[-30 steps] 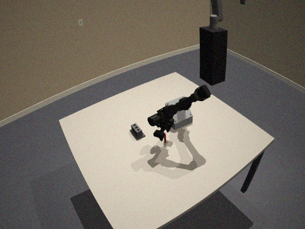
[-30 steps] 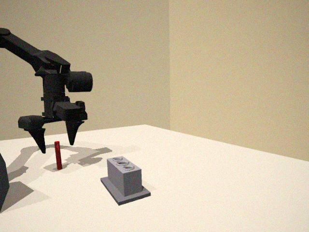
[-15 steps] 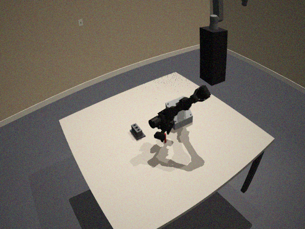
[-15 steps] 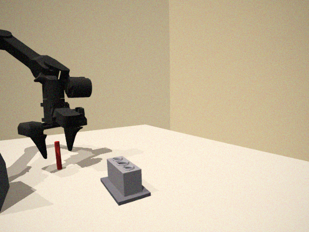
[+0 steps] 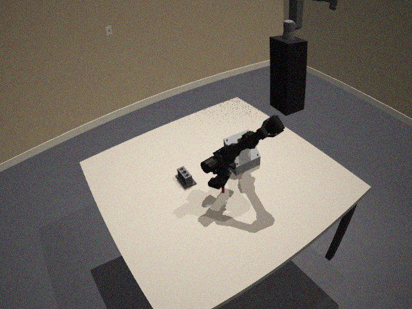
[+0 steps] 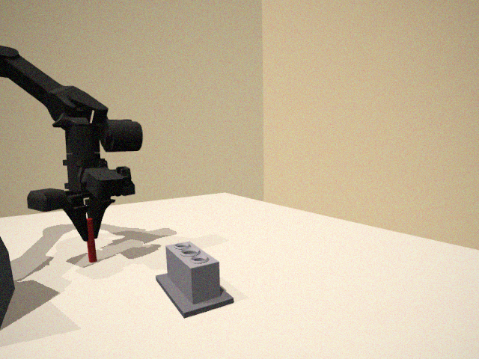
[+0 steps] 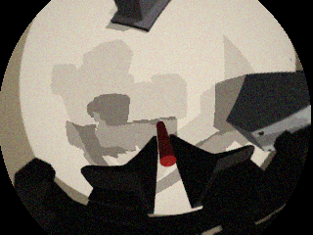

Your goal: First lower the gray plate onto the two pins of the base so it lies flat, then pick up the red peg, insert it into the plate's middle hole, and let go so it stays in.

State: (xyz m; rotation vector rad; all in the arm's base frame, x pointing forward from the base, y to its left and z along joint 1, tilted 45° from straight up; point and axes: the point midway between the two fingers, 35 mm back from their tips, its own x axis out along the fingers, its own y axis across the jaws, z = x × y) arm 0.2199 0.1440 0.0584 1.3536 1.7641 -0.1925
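My gripper tip is 13 cm short of the gray plate and 19 cm to the left of it. The rest, counted from my gripper tip: red peg: right at my gripper tip.
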